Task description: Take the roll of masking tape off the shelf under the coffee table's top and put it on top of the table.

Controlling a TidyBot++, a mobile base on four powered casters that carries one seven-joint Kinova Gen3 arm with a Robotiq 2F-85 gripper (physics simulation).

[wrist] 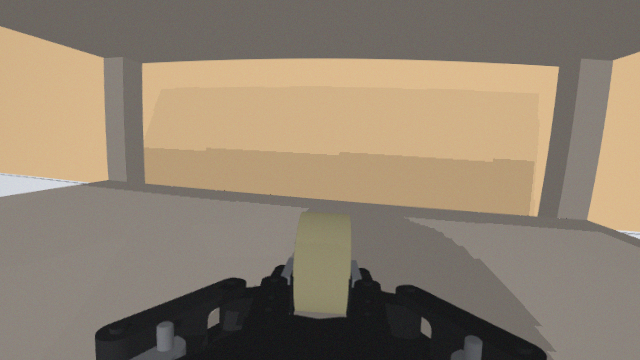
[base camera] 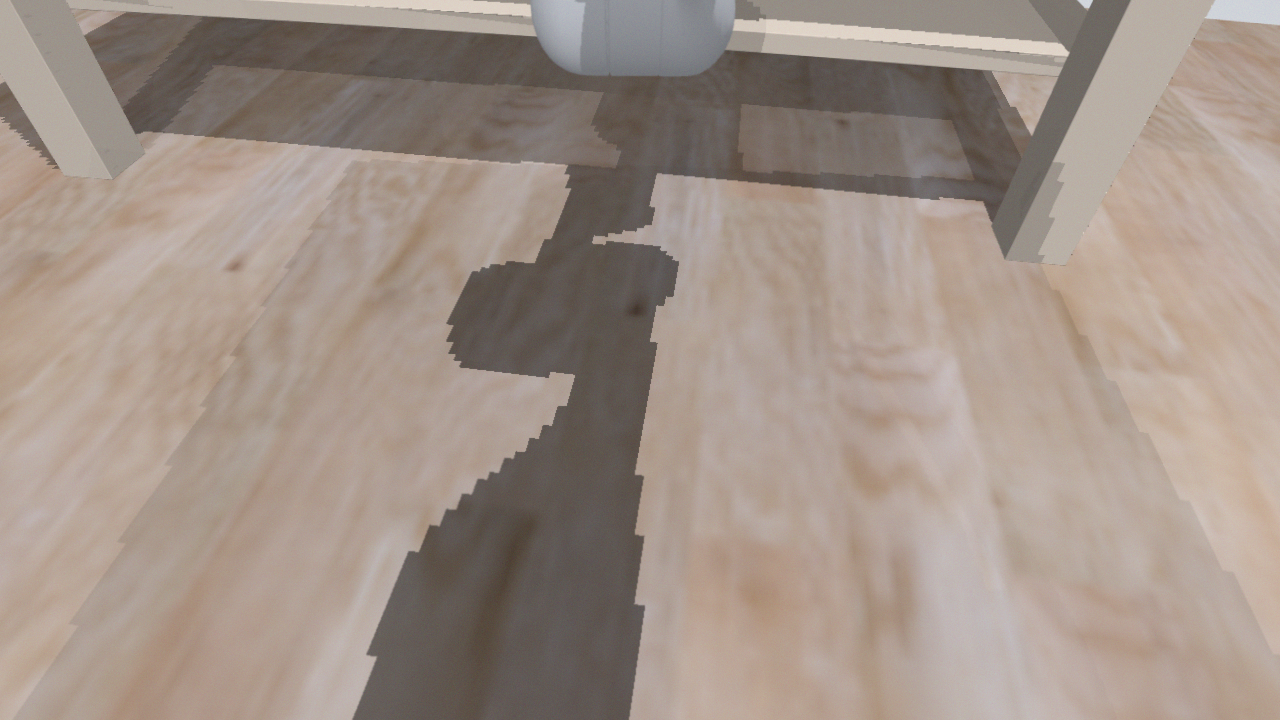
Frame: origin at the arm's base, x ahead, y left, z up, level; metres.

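Where they show: gripper, between the fingertips: (wrist: 322, 274).
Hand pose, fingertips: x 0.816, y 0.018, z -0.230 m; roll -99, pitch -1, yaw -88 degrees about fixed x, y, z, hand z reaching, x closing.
Things, the pixels of their centre, and the offset from my fingertips. "spot": a spot on its surface instead.
- masking tape, middle of its body: (wrist: 323, 260) dz +0.012, dx -0.006, dy +0.000 m
- table's top, a spot on its surface: (wrist: 320, 30) spot: dz +0.233, dx +0.219, dy +0.026 m
The roll of masking tape (wrist: 322, 245), dull yellow, stands on its edge in the wrist view with its outer band toward the camera. My gripper (wrist: 322, 274) is shut on it, one finger against each flat side. They are over the coffee table's lower shelf (wrist: 125, 240) (base camera: 895, 40), below the underside of the table's top (wrist: 320, 30). Whether the roll touches the shelf cannot be told. The roll and the fingers do not show in the base camera view, and neither does the upper face of the table's top.
A rounded grey arm section (base camera: 633, 35) is at the shelf's front edge. Front table legs stand at the left (base camera: 67, 98) and right (base camera: 1065, 143). Two far legs (wrist: 134, 122) (wrist: 575, 140) frame the shelf's far side, with an orange-tan wall (wrist: 340, 120) beyond.
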